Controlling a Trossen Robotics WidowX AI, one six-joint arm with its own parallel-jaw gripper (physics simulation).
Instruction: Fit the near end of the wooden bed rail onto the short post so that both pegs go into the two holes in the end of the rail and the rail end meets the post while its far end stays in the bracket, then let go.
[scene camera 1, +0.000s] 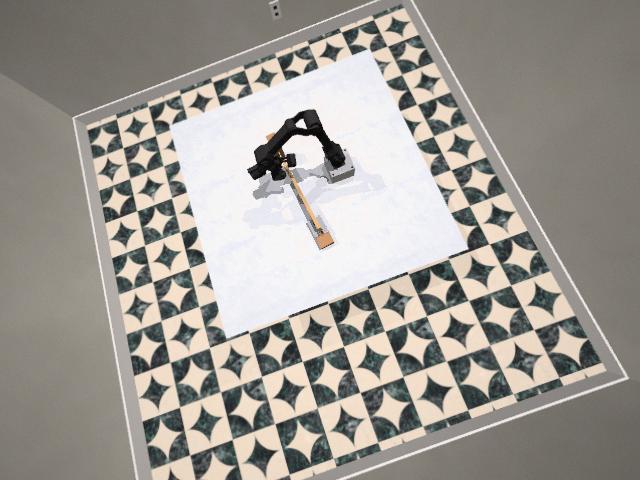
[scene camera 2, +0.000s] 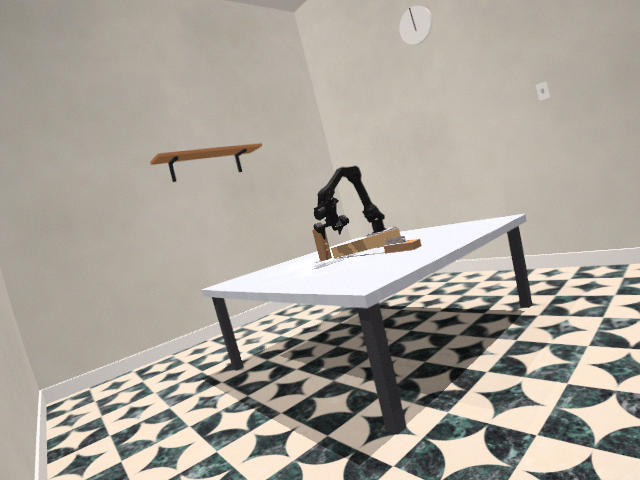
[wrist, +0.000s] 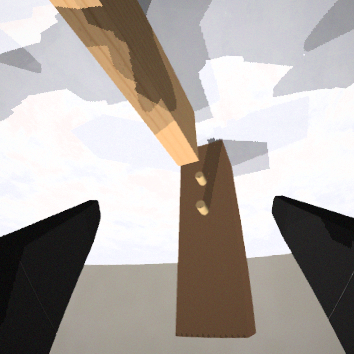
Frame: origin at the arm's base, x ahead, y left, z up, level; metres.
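Where they show: gripper, fingertip midpoint: (scene camera 1: 280, 160) (scene camera 2: 332, 236) (wrist: 187, 206); arm's base at its link origin: (scene camera 1: 337, 161) (scene camera 2: 379, 231).
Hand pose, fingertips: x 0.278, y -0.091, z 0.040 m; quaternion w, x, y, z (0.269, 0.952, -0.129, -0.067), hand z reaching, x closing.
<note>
Things, the pixels of their top centre, and the offset from my fingertips. "spot": a spot on its surface instead. Level surfaces: height alone.
- short brown post at a spot on its surface: (wrist: 212, 280) spot: dx +0.001, dy -0.072, dz +0.023 m
- end at a spot on its surface: (wrist: 181, 147) spot: dx -0.008, dy -0.014, dz -0.058 m
- wooden block at its top centre: (scene camera 2: 401, 242) (scene camera 1: 320, 231) dx -0.070, dy +0.403, dz -0.085 m
- white table at its surface level: dz -0.120 m
The wooden bed rail (scene camera 1: 305, 202) (scene camera 2: 382, 238) (wrist: 115, 60) runs from the bracket (scene camera 2: 395, 240) to the short post. Its far end is at the bracket; whether it is fully seated is too small to tell. The short brown post (scene camera 1: 270, 136) (scene camera 2: 320, 245) (wrist: 212, 280) stands upright. Two pegs, the upper (wrist: 202, 208) and the lower (wrist: 201, 178), show uncovered on its face. The rail's near end (wrist: 181, 147) is close to the post, beside the lower peg in the wrist view. Its holes do not show. My gripper (scene camera 1: 284, 166) (scene camera 2: 331, 233) (wrist: 187, 206) is open and empty around the post and rail end.
A wooden block (scene camera 1: 324, 239) (scene camera 2: 403, 246) lies at the far end of the rail. The arm's grey base (scene camera 1: 341, 173) stands beside the rail on the white table (scene camera 1: 392, 222) (scene camera 2: 289, 284). A wall shelf (scene camera 2: 206, 153) hangs beyond the table.
</note>
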